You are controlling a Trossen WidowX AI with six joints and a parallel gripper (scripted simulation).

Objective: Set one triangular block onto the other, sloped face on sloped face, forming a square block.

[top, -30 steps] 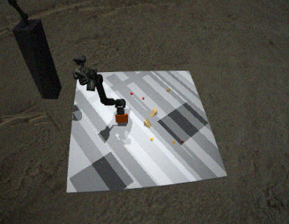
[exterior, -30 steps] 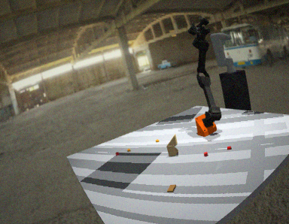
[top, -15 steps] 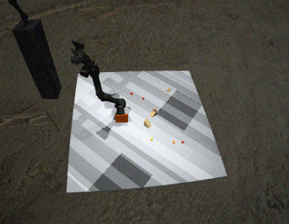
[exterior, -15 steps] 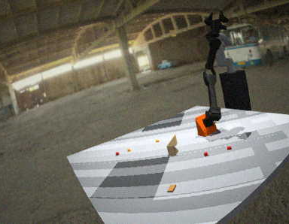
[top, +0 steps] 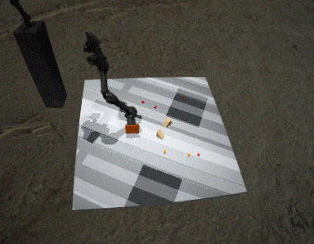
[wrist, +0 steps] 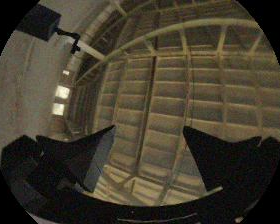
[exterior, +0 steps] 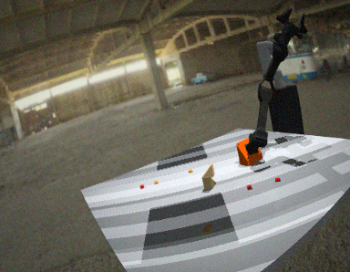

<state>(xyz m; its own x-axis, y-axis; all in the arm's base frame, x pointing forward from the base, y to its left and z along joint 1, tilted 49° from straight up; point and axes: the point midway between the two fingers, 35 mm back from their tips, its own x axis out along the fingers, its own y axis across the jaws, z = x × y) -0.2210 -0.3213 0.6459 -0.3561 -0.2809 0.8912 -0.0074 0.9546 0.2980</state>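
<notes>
My gripper tip is now 550 mm short of the tan triangular block, 340 mm to the left of it and 720 mm above it.
</notes>
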